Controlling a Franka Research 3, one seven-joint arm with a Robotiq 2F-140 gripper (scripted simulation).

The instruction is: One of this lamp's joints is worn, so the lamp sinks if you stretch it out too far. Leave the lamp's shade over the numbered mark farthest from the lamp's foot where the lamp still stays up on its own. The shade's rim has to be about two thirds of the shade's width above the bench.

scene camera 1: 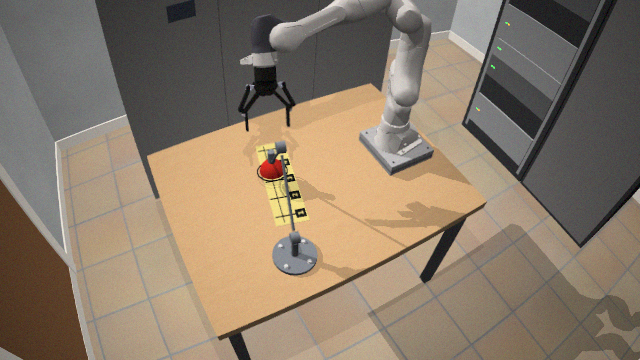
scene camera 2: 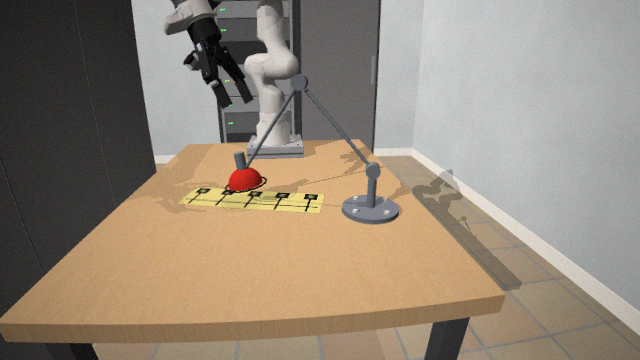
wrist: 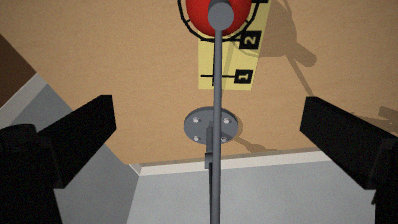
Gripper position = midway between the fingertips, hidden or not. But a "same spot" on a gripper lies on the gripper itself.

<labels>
my gripper: scene camera 1; scene camera 2; wrist 208, 113
same spot on my gripper: (scene camera 2: 230, 67) = (scene camera 1: 279, 99)
</labels>
